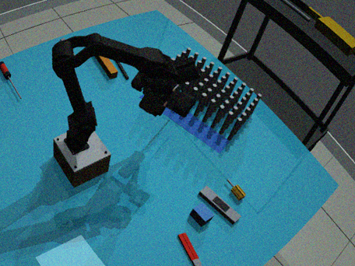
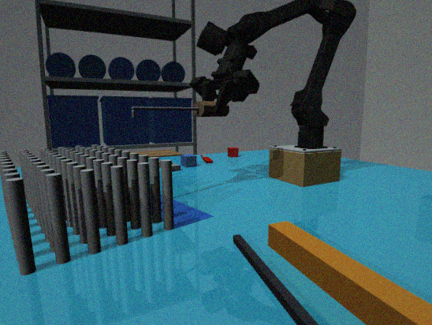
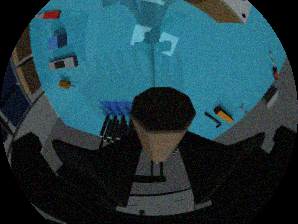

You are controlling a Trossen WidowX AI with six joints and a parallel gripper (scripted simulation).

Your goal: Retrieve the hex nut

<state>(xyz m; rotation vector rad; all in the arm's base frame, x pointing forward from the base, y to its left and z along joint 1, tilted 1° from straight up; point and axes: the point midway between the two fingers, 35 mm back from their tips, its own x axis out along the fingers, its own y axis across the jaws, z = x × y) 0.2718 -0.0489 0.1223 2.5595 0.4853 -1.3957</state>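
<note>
My gripper tip is now 190 mm above the dark blue taped strip, 170 mm short of it and 20 mm to the right of it. The rest, counted from my gripper tip: hook tool: 90 mm ahead, 40 mm to the left; then blue cube: 320 mm to the right, 170 mm below, 60 mm behind; then grey block: 330 mm to the right, 170 mm below, 30 mm ahead.
</note>
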